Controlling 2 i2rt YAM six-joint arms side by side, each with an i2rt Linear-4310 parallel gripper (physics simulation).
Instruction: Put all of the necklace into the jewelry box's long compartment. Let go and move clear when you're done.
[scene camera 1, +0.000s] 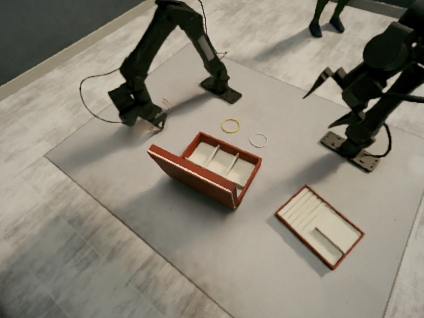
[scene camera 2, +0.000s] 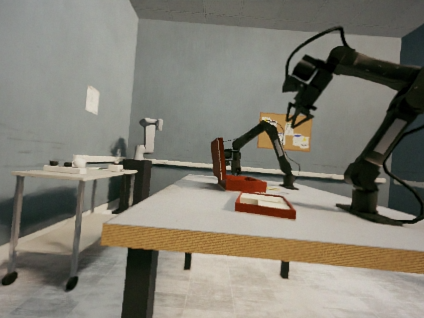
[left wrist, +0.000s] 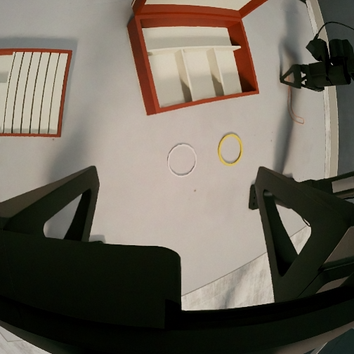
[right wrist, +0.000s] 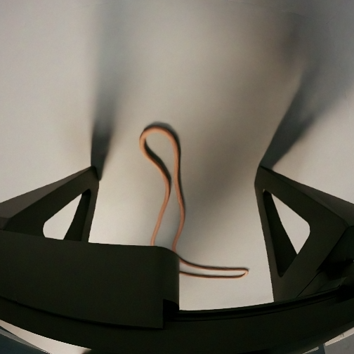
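Seen in the pictures: left gripper, between the fingertips: (scene camera 1: 315, 112) (scene camera 2: 289, 124); right gripper, between the fingertips: (scene camera 1: 154, 124); left arm's base, origin of its link: (scene camera 1: 348, 151) (scene camera 2: 363, 214); right arm's base, origin of its link: (scene camera 1: 220, 90) (scene camera 2: 287, 187).
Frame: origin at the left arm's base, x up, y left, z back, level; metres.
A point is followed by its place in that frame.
Note:
The thin copper-coloured necklace (scene camera 1: 166, 101) {x 0.001, y -0.715, z -0.287 m} (left wrist: 291, 110) (right wrist: 157, 130) lies on the table as a long, narrow, bent loop. The red jewelry box (scene camera 1: 225, 145) {x 0.048, y -0.329, z -0.315 m} (scene camera 2: 242, 183) {x 0.041, y -0.166, z -0.381 m} (left wrist: 142, 70) stands open. Its long compartment (left wrist: 187, 37) runs along the lid side, behind three smaller ones, and looks empty. My right gripper (scene camera 1: 159, 123) {x 0.000, y -0.646, z -0.412 m} (scene camera 2: 236, 170) (left wrist: 288, 81) (right wrist: 176, 174) is open, low over the necklace, with part of the loop between its fingers in the right wrist view; its body hides some strand. My left gripper (scene camera 1: 317, 111) {x 0.300, y -0.108, z -0.219 m} (scene camera 2: 291, 123) {x 0.300, y -0.108, z -0.219 m} (left wrist: 176, 174) is open and empty, high above the table.
The box's raised lid (scene camera 1: 190, 177) {x 0.196, y -0.254, z -0.534 m} (scene camera 2: 217, 160) {x 0.134, y -0.172, z -0.501 m} stands on its far side from the rings. A yellow ring (scene camera 1: 230, 118) {x 0.006, y -0.428, z -0.177 m} (left wrist: 219, 150) and a white ring (left wrist: 168, 160) lie near the box. A red-rimmed tray (scene camera 1: 304, 242) {x 0.015, y 0.067, z -0.398 m} (scene camera 2: 265, 210) {x 0.016, y 0.172, z -0.330 m} (left wrist: 65, 95) lies apart from the box.

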